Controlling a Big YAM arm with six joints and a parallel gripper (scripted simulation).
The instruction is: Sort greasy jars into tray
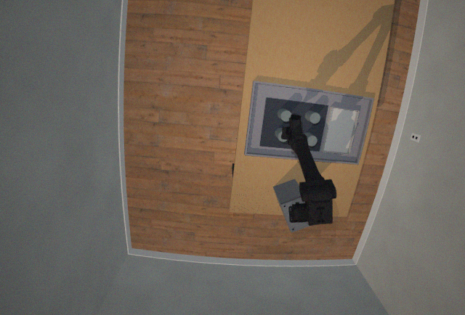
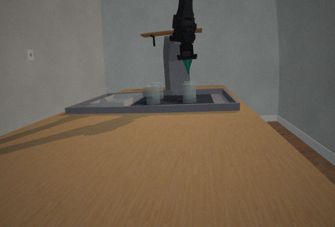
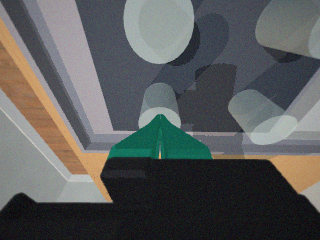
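The dark drying mat is 150 mm below my hand and 90 mm to the right of it. Also, from my hand: pale tray: 400 mm to the right, 140 mm below, 50 mm behind; then rimmed steel table top: 190 mm to the right, 150 mm below.
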